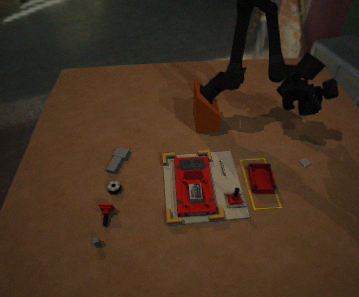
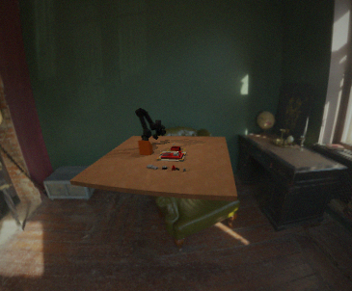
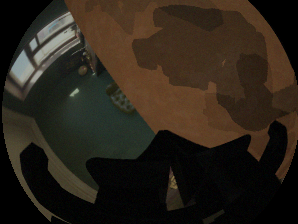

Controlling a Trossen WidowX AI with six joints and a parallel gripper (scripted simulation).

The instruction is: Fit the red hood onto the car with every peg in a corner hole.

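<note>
Now: the small grey tile 21 cm ahead of my gripper tip, 9 cm below it and 8 cm to the right of it. Round my gripper tip: grey engine block: 43 cm to the right, 37 cm ahead, 7 cm below; wheel: 68 cm to the right, 36 cm ahead, 8 cm below; red hood: 30 cm ahead, 23 cm to the right, 8 cm below.
</note>
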